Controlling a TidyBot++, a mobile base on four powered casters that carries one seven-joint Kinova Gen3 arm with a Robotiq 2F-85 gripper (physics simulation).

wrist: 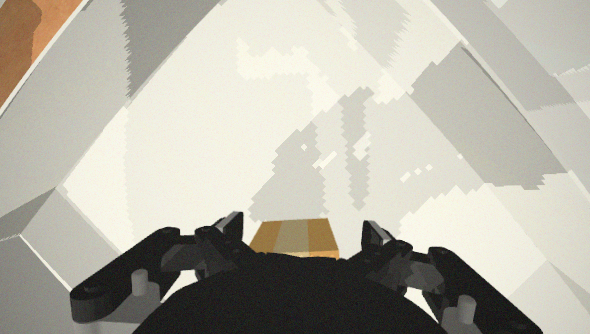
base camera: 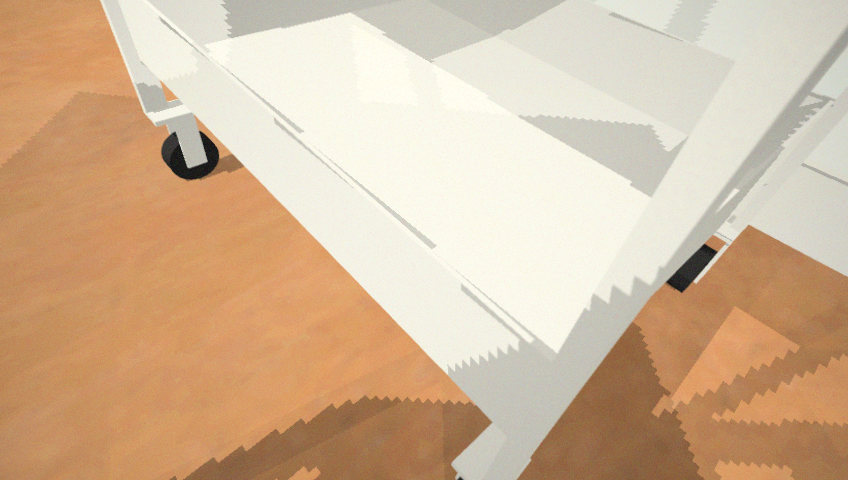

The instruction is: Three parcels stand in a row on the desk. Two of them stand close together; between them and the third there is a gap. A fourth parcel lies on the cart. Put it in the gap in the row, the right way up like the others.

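Places are measured from the arm's base along level axes (x ahead, y left, z up), in centimetres.
Pixels of known places: gripper, fingertip midpoint: point(wrist: 302, 229).
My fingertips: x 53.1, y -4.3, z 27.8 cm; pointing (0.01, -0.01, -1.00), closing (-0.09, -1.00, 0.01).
Note:
Ahead of a thing's pixels: the offset from my fingertips to its top centre. "pt": to the spot under its first point. Level surfaces: height alone.
The fourth parcel @(dz +4.5, dx -2.2, dy +0.5 cm) point(wrist: 294, 237), a small orange-brown box with a paler tape band down its middle, is on the floor of the white cart. In the wrist view it shows at the bottom centre, with its near part hidden behind the black gripper body. My gripper point(wrist: 302, 229) is open, one finger on each side of the parcel, with space between each finger and it. The cart point(base camera: 357, 237) point(wrist: 60, 110) is a white, walled tray on casters. The three parcels in the row and the gap do not show in either view.
The cart's raised walls surround the parcel, and a corner of them lies at the left of the wrist view. A black caster @(pt dz -63.9, dx -2.5, dy +25.8 cm) point(base camera: 173, 157) stands under the cart on the orange-brown floor @(dz -67.4 cm) point(base camera: 178, 285). More white surfaces lie beyond the cart at the right.

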